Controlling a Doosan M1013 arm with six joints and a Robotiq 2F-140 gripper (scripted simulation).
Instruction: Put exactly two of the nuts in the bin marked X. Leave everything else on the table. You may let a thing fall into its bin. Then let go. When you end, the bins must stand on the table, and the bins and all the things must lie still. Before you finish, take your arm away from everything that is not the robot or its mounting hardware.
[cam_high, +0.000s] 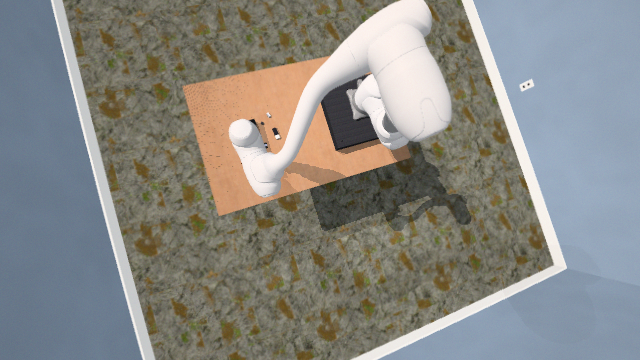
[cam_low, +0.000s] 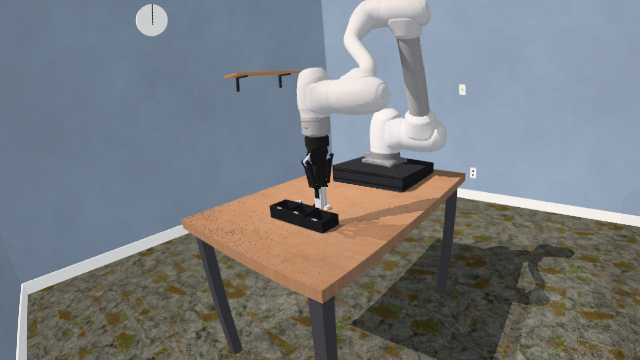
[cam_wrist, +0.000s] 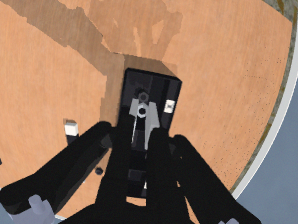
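The black bin row is 1 cm ahead of my hand, 8 cm to the right of it and 8 cm below it. From my hand the other things lie so: white piece 11 cm behind, 23 cm to the right, 9 cm below; pale nut 3 cm below.
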